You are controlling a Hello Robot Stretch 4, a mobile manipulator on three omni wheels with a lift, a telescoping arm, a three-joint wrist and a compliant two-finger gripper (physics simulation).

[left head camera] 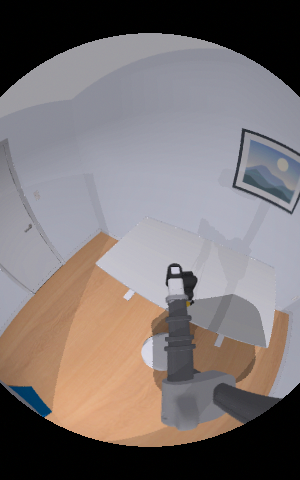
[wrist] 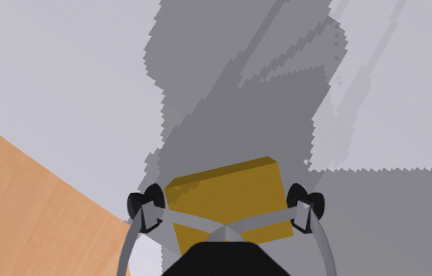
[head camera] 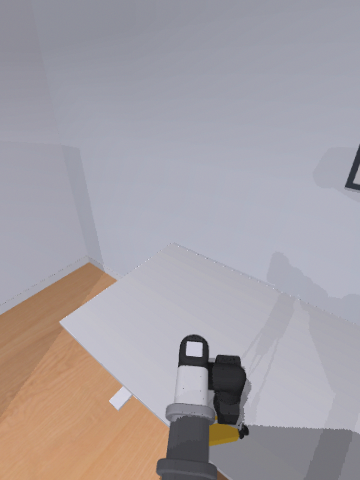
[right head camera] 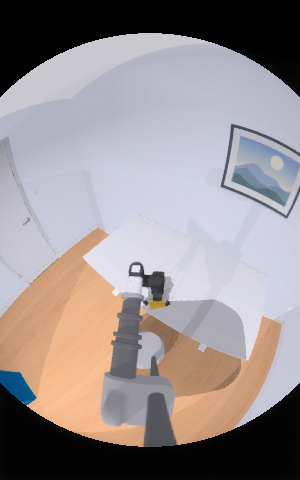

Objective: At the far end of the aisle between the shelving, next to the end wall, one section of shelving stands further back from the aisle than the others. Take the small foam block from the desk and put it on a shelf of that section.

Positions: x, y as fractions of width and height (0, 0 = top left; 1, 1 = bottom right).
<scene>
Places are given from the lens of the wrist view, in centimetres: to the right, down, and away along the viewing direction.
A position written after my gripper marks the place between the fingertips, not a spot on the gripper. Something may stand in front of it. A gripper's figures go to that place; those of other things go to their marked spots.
my gripper (wrist: 0.52, 0.73): 1, 6, 25
small yellow foam block (wrist: 0.53, 0.70): 1, 4, 20
</scene>
